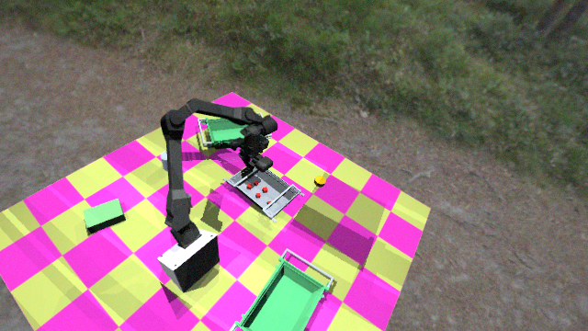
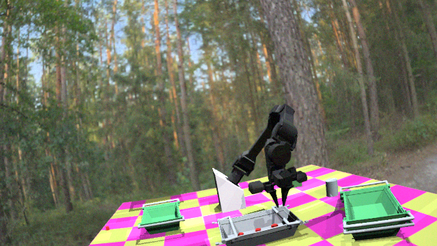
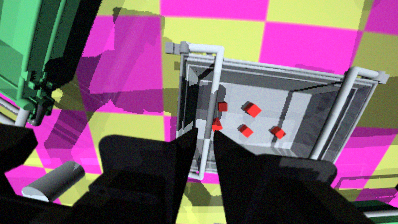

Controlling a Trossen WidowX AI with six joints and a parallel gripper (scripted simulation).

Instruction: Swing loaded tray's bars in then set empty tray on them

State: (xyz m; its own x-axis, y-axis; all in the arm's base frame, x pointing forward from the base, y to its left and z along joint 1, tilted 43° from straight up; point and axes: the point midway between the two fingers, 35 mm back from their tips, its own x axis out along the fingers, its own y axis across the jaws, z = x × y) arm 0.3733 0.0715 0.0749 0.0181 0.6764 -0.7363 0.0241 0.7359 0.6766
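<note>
The green tray lies 440 mm to the right of my gripper tip, 300 mm behind it and 50 mm below it. Round my gripper tip: green block: 500 mm behind, 240 mm to the left, 70 mm below; grey cylinder: 300 mm to the left, 190 mm behind, 60 mm below; yellow object: 240 mm ahead, 220 mm to the right, 80 mm below.
</note>
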